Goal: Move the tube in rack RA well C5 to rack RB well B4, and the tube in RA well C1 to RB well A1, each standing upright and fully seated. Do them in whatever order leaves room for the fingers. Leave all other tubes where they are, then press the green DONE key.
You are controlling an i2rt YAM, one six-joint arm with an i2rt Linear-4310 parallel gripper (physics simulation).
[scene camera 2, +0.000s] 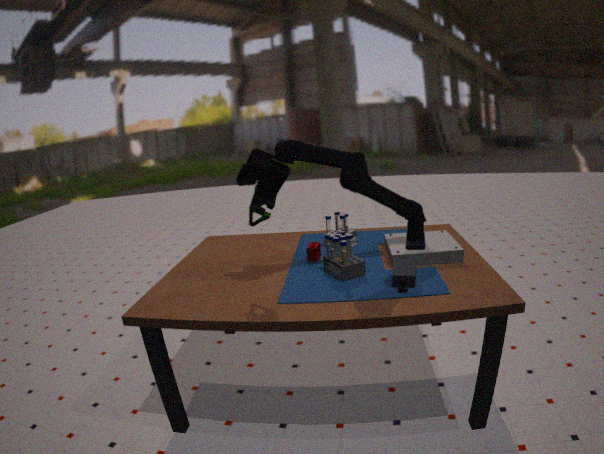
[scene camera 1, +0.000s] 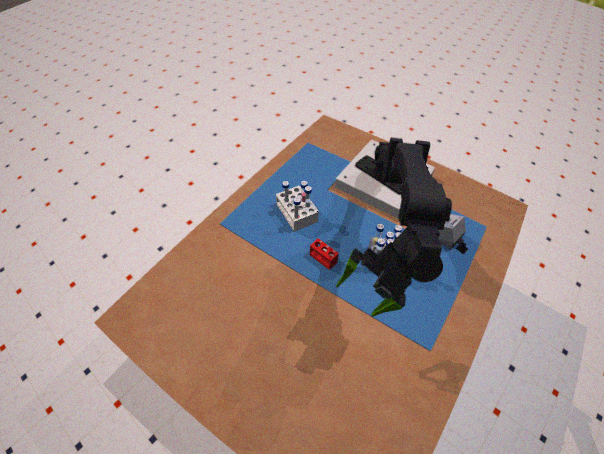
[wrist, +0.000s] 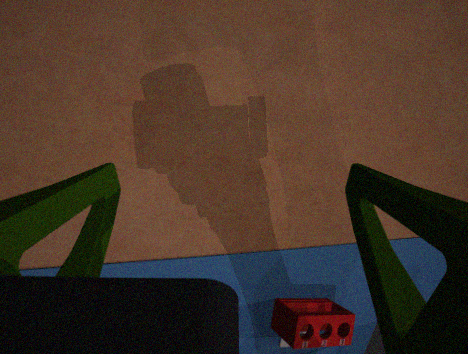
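Where they show: gripper, fingertip midpoint: (scene camera 2: 253,216) (scene camera 1: 354,300) (wrist: 233,176); arm's base at its link origin: (scene camera 2: 415,241).
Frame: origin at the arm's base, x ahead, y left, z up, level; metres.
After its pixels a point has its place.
Observation:
My gripper (scene camera 1: 355,301) {y 0.273, x 0.510, z 0.163 m} (scene camera 2: 251,223) {y 0.273, x 0.510, z 0.163 m} (wrist: 233,176) {y 0.273, x 0.510, z 0.163 m} is open and empty, high above the table near the blue mat's edge. A white rack (scene camera 1: 306,221) {y -0.048, x 0.324, z -0.016 m} holds several upright blue-capped tubes, with free wells among them. A second, grey rack (scene camera 2: 345,272) {y 0.284, x 0.220, z -0.014 m} holds several blue-capped tubes (scene camera 1: 380,227) {y 0.163, x 0.253, z 0.082 m} (scene camera 2: 343,250) {y 0.278, x 0.224, z 0.055 m}; in scene camera 1 the arm hides much of it. Rack labels and well letters are too small to read, so I cannot tell which rack is RA or RB. The green DONE key does not show clearly in any view.
A red three-hole block (scene camera 1: 324,254) {y 0.084, x 0.387, z 0.007 m} (scene camera 2: 313,252) {y 0.110, x 0.365, z -0.008 m} (wrist: 286,322) {y 0.111, x 0.374, z -0.012 m} stands on the blue mat (scene camera 1: 260,210) {y -0.200, x 0.383, z -0.043 m} (scene camera 2: 310,292) {y 0.380, x 0.309, z -0.043 m} (wrist: 175,267) {y 0.236, x 0.416, z -0.043 m} near the edge. The arm's pale base plate (scene camera 1: 367,192) {y 0.014, x 0.102, z -0.001 m} (scene camera 2: 430,257) {y 0.131, x -0.053, z -0.018 m} and a grey box (scene camera 1: 452,229) {y 0.306, x 0.067, z 0.037 m} (scene camera 2: 404,274) {y 0.330, x 0.033, z -0.001 m} are on the robot's side.

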